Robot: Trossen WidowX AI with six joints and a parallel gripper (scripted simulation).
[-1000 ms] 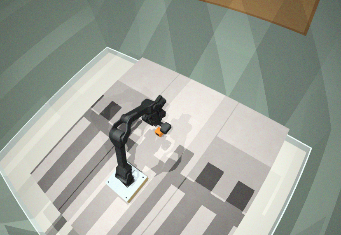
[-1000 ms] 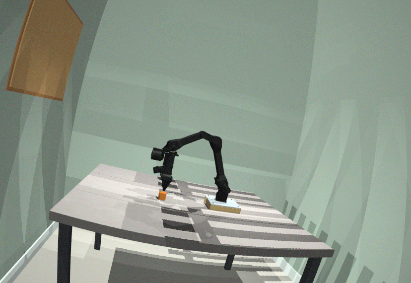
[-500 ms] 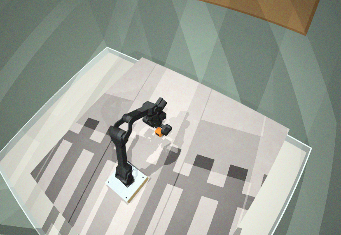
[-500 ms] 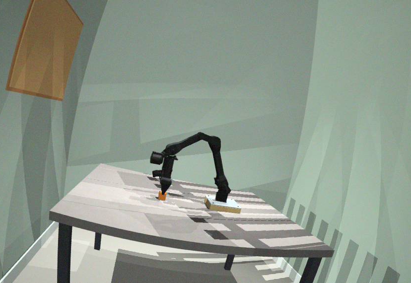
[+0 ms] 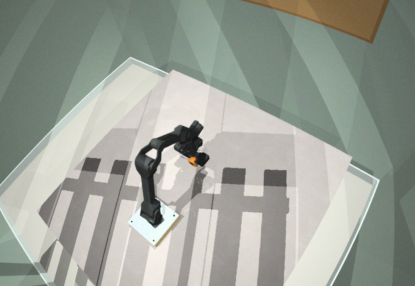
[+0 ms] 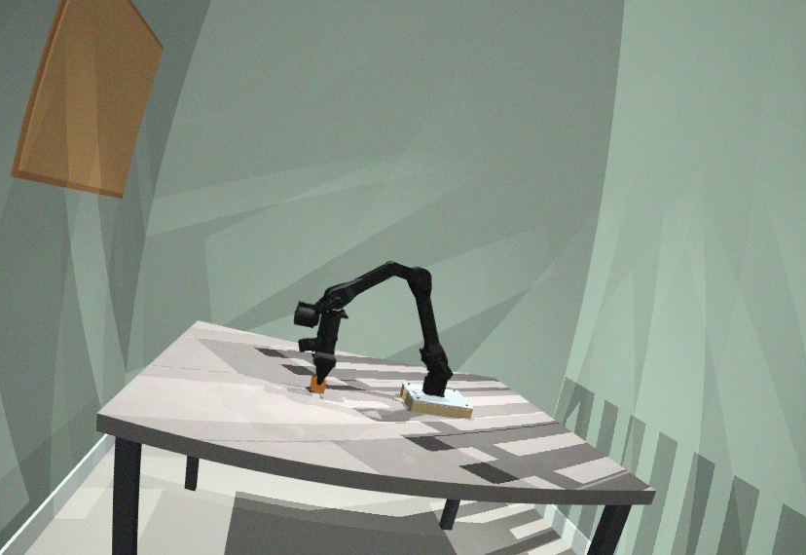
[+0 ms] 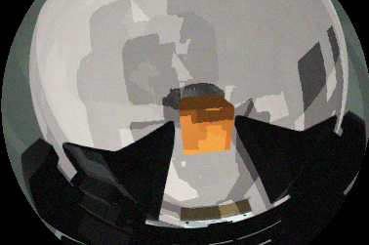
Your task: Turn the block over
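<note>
Now: the block 1 cm behind my gripper tip.
</note>
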